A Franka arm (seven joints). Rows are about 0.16 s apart.
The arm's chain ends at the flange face. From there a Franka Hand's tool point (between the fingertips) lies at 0.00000 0.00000 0.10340 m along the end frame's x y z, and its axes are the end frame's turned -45 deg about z.
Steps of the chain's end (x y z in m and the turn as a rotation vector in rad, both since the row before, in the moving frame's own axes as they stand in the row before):
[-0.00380, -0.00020, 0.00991, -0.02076, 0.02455, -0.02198]
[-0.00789, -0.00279, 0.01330, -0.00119, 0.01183, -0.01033]
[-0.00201, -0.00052, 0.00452, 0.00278, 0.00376, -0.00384]
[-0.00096, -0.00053, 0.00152, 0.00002, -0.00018, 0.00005]
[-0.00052, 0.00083, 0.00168, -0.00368, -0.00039, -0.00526]
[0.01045, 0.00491, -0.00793, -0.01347, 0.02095, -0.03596]
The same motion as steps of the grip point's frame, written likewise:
[-0.00223, 0.00048, 0.00986, -0.03204, 0.00268, -0.02198]
[-0.00282, -0.00660, 0.01329, -0.00921, 0.00752, -0.01033]
[-0.00058, -0.00172, 0.00452, -0.00069, 0.00462, -0.00384]
[-0.00032, -0.00107, 0.00152, 0.00014, -0.00011, 0.00005]
[-0.00125, 0.00046, 0.00168, -0.00233, -0.00288, -0.00526]
[0.00451, 0.01337, -0.00796, -0.02434, 0.00529, -0.03596]

